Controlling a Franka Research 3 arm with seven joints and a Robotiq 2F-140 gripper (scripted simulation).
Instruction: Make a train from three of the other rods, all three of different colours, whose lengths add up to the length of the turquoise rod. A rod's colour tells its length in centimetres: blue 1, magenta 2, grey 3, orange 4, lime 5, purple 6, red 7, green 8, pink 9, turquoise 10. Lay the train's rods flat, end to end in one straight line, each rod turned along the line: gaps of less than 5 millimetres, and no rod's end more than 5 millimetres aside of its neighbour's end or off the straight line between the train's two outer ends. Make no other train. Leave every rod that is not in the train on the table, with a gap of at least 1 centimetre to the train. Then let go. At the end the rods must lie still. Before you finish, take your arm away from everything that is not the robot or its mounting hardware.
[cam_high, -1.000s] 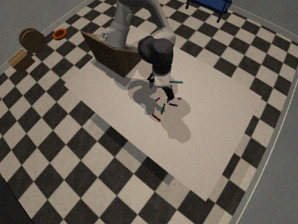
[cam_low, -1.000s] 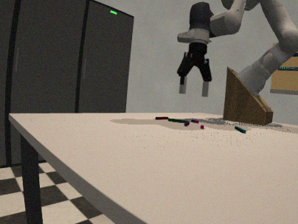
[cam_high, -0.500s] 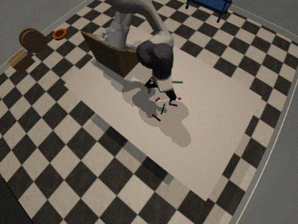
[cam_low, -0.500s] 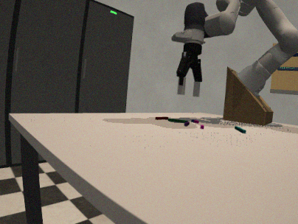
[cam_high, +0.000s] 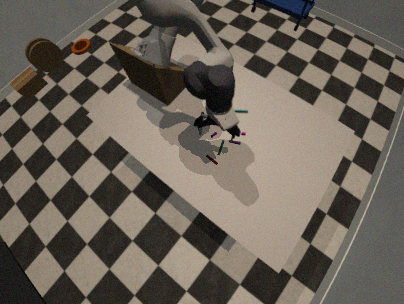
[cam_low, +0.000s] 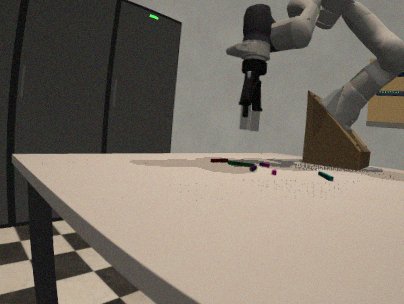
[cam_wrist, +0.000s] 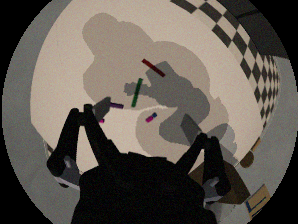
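My hand is 110 mm above the red rod, 80 mm to the left of it and 40 mm short of it. The rest, counted from my hand: purple rod: 110 mm below, 70 mm to the left, 70 mm ahead; then blue rod: 110 mm below, 50 mm behind, 20 mm to the left; then green rod: 110 mm below, 30 mm ahead, 10 mm to the left.
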